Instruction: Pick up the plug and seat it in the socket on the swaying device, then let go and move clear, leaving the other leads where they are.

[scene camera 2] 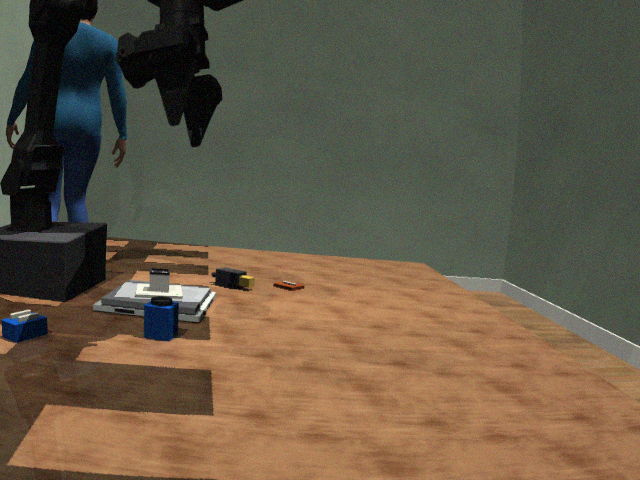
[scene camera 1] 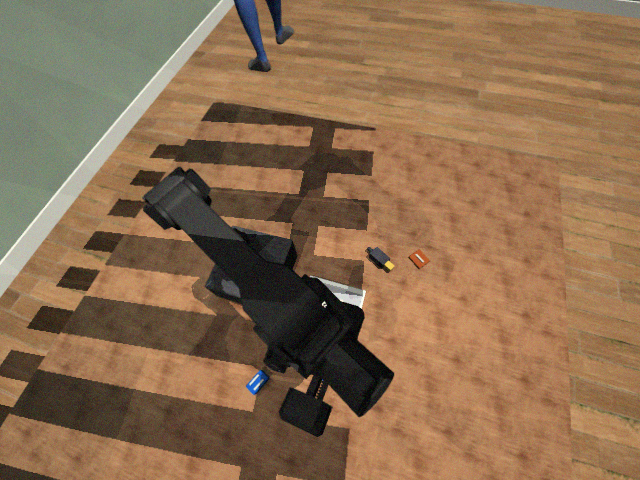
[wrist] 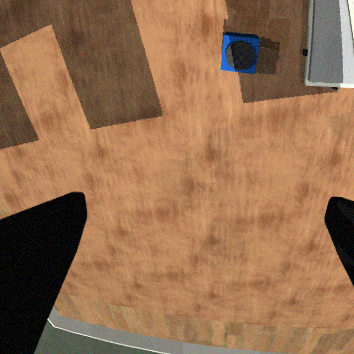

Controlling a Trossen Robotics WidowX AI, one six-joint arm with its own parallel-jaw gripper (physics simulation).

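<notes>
A black plug with a yellow end (scene camera 1: 379, 259) (scene camera 2: 231, 277) lies on its side on the table, near the device. The flat grey and white device (scene camera 1: 354, 296) (scene camera 2: 118, 296) (wrist: 327, 45) is mostly hidden under the arm in the scene camera 1 view. A grey upright socket (scene camera 2: 159, 281) stands on its white centre plate. My gripper (scene camera 2: 185, 135) (wrist: 209, 207) is open and empty, high above the table. In the wrist view the fingers are wide apart with bare wood below them. The plug does not show in the wrist view.
A blue block with a round black top (scene camera 2: 161, 321) (wrist: 241, 54) stands beside the device. A blue piece with white bars (scene camera 1: 257, 382) (scene camera 2: 24, 328) and a flat orange piece (scene camera 1: 419, 258) (scene camera 2: 288, 285) lie on the table. A person (scene camera 2: 82, 98) stands behind the arm's dark base (scene camera 2: 51, 263).
</notes>
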